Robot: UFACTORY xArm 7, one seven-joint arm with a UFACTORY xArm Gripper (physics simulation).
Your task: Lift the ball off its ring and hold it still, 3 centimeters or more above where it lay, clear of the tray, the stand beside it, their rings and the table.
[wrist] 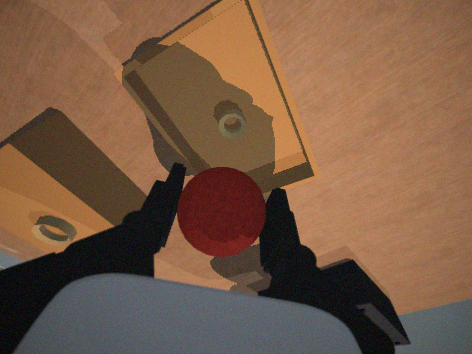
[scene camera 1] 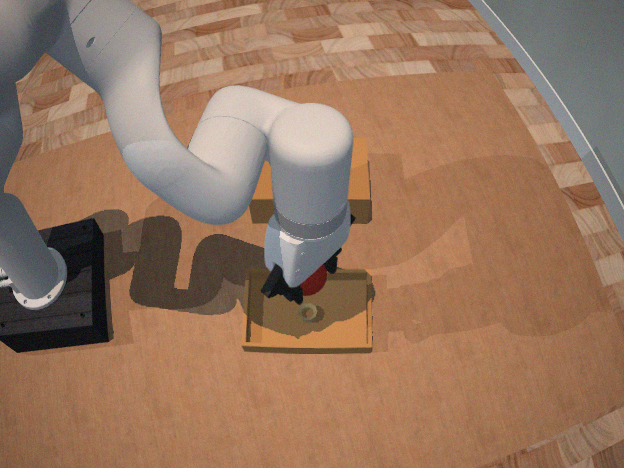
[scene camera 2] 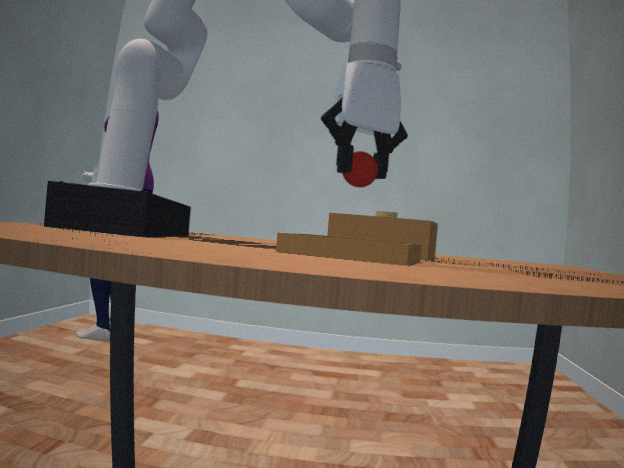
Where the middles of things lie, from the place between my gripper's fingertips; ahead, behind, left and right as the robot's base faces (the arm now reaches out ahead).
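Relative to the red ball [scene camera 2: 364,171], my gripper is 1 cm below and 1 cm to the right. Counted from my hand, the shallow tray [scene camera 2: 396,253] is 11 cm below, and the stand [scene camera 2: 385,226] is 8 cm below, 23 cm to the left and 6 cm ahead.
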